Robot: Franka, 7 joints.
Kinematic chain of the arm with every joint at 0, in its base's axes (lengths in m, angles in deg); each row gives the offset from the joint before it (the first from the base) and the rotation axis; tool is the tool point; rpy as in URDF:
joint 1: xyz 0 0 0.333 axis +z
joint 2: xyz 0 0 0 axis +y
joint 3: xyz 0 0 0.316 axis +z
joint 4: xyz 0.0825 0 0 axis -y
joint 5: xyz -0.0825 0 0.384 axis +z
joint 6: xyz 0 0 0 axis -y
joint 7: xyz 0.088 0 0 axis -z
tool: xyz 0 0 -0.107 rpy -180 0 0
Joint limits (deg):
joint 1: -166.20..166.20
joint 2: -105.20..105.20
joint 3: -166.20..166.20
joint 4: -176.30..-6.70
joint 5: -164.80..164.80
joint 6: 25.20..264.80
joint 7: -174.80..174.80
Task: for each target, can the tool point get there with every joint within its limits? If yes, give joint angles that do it. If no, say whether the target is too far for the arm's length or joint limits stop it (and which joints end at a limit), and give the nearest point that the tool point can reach.
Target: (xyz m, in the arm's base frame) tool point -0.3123 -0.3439 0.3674
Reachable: yes | joints 131.32 55.58 90.88 -136.90 53.85 113.59 -116.79
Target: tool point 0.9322 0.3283 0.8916
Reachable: no: too far | nearest point 0.7044 0.2481 0.7551 | short by 0.277 m
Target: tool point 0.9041 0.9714 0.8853
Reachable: no: too far | nearest point 0.5396 0.5798 0.6626 | short by 0.579 m
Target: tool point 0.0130 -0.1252 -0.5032
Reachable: no: joint limits stop it (at a limit: joint 2) | nearest point 0.0168 -0.1615 -0.3468 | short by 0.161 m
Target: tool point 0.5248 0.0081 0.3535
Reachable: yes | joints 93.99 -58.42 -84.58 -137.19 43.78 169.87 -127.63
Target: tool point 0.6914 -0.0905 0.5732
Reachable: yes | joints 0.29 67.40 -128.81 -21.29 137.65 45.85 89.18
